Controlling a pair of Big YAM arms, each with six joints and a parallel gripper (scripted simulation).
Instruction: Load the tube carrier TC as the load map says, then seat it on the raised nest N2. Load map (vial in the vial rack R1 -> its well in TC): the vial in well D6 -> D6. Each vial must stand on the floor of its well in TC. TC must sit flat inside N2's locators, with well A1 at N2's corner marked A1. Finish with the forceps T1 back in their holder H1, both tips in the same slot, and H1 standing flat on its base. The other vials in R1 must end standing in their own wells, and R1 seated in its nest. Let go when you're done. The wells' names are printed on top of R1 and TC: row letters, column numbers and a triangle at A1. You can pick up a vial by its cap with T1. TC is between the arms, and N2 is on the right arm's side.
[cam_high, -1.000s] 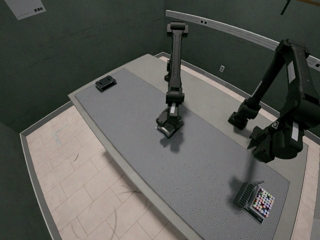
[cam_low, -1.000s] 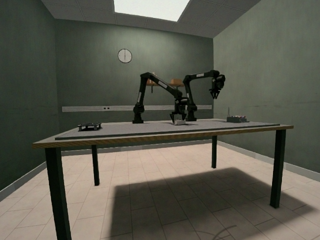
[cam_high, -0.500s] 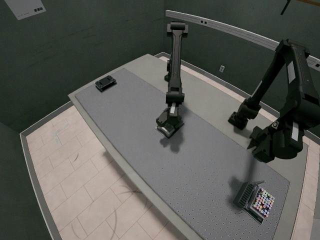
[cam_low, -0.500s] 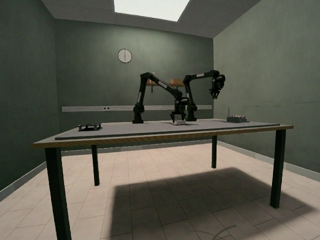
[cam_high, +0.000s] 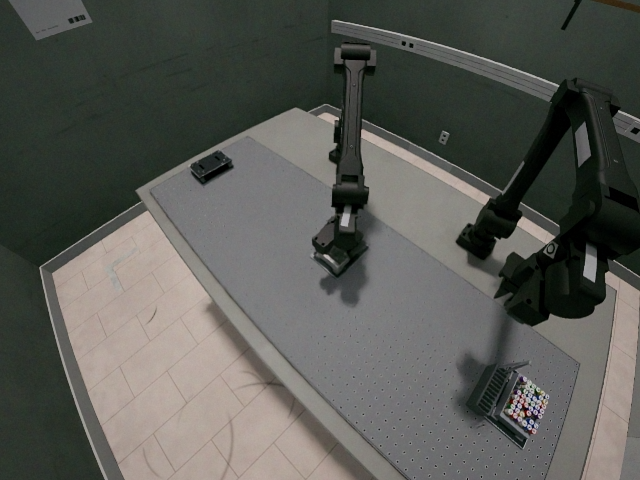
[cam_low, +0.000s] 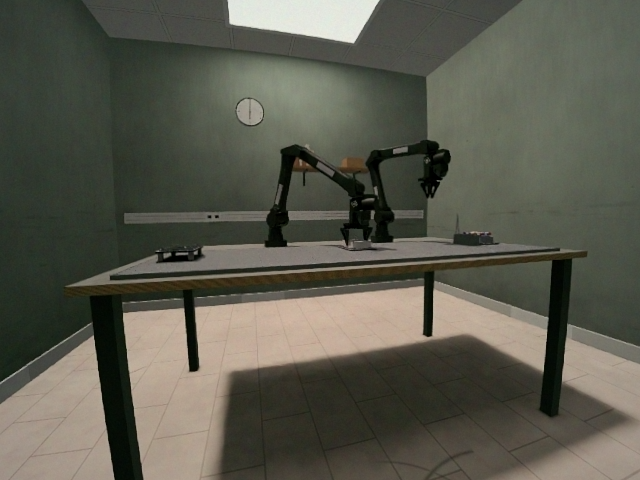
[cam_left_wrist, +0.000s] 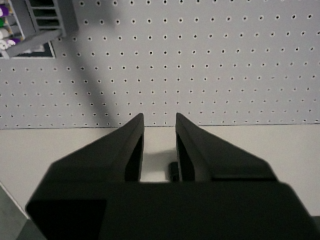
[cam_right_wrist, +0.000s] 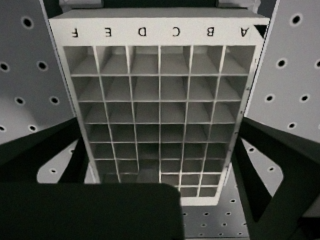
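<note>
Now: right hand right at the tube carrier. The rest, counted from my right hand: slotted holder (56 cm to the left, 4 cm ahead, 1 cm below); black nest (70 cm to the right, 9 cm ahead, 1 cm above).
</note>
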